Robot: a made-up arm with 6 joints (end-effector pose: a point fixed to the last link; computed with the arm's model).
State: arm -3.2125 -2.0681 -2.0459 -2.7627 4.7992 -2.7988
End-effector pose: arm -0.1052 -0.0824 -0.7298 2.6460 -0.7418 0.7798
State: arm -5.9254 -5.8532 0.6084 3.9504 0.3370 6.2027
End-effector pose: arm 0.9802 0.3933 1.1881 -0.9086 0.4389 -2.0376
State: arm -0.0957 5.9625 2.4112 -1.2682 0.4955 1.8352
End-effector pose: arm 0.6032 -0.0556 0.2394 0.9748 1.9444 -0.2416
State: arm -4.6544 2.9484 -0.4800 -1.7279 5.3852 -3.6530
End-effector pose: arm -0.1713 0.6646 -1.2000 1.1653 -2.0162 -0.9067
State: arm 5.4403 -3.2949 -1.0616 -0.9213 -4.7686 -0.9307
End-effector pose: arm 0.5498 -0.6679 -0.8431 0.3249 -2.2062 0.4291
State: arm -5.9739 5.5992 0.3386 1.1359 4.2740 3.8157
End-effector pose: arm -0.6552 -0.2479 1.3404 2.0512 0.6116 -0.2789
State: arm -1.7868 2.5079 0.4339 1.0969 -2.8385 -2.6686
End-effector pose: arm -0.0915 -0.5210 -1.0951 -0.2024 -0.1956 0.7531
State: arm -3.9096 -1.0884 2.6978 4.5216 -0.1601 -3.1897
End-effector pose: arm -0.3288 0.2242 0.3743 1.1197 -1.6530 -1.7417
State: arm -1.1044 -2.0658 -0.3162 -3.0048 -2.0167 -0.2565
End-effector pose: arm -0.4657 1.0663 -0.6793 -0.3238 0.2840 1.6760
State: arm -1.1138 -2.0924 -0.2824 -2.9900 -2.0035 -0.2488
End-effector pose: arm -0.4528 1.0684 -0.6899 -0.3207 0.3024 1.6657
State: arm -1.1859 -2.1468 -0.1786 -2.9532 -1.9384 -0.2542
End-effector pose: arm -0.3757 1.1114 -0.6904 -0.3035 0.3525 1.5736
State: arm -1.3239 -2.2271 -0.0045 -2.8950 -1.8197 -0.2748
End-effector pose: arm -0.2188 1.1775 -0.6736 -0.2645 0.4337 1.4038
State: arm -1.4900 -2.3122 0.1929 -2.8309 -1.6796 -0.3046
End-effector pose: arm -0.0157 1.2194 -0.6397 -0.2090 0.5216 1.2130
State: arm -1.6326 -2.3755 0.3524 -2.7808 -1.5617 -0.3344
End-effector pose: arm 0.1638 1.2219 -0.5999 -0.1563 0.5866 1.0605
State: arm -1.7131 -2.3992 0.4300 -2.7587 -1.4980 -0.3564
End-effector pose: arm 0.2648 1.2132 -0.5702 -0.1283 0.6138 0.9759
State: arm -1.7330 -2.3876 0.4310 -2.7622 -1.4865 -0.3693
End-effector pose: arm 0.2900 1.2170 -0.5554 -0.1269 0.6100 0.9496
